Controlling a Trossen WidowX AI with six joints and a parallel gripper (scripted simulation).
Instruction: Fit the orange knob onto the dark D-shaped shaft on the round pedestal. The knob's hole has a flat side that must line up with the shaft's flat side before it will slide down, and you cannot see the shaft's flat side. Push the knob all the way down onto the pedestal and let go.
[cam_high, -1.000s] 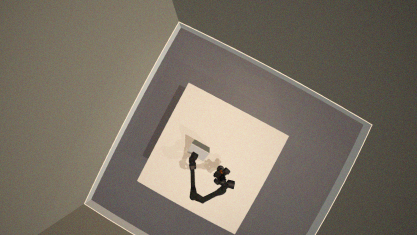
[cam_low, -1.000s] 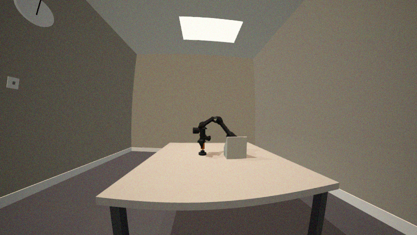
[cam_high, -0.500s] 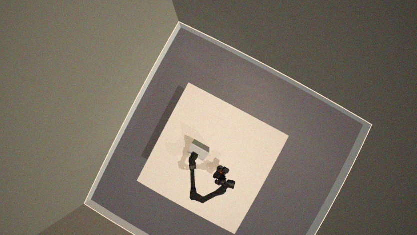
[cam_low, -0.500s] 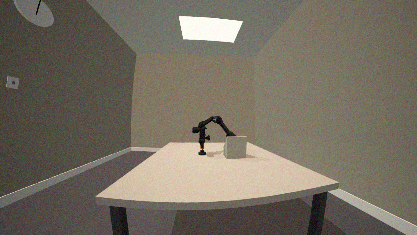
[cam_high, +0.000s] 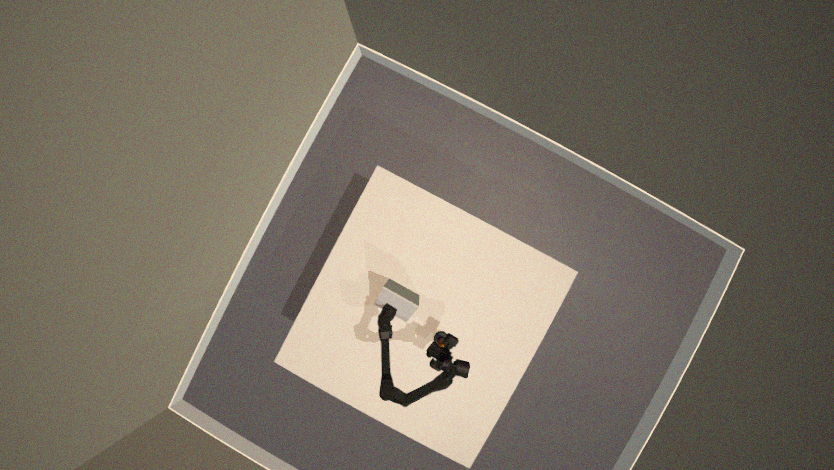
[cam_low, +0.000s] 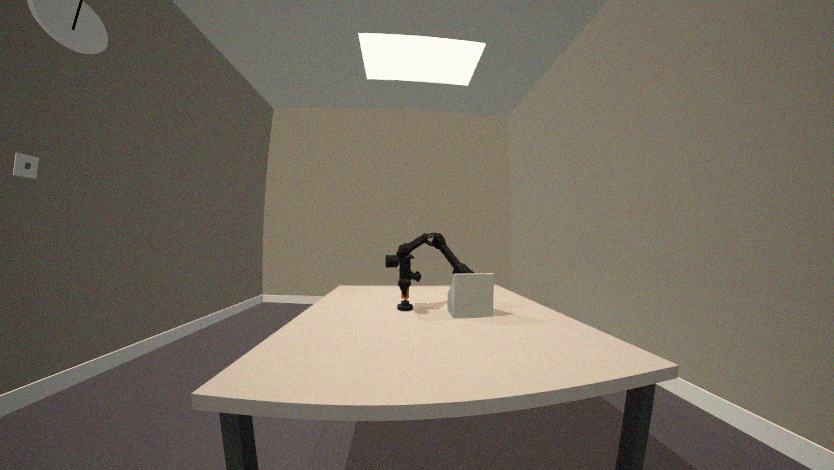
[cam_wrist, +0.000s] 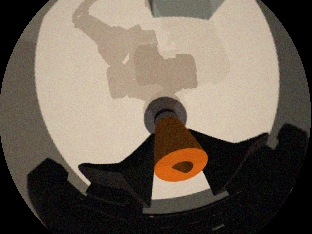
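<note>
The orange knob lies 2 cm above my gripper tip. Also, from my gripper tip: dark round pedestal (4 cm below).
</note>
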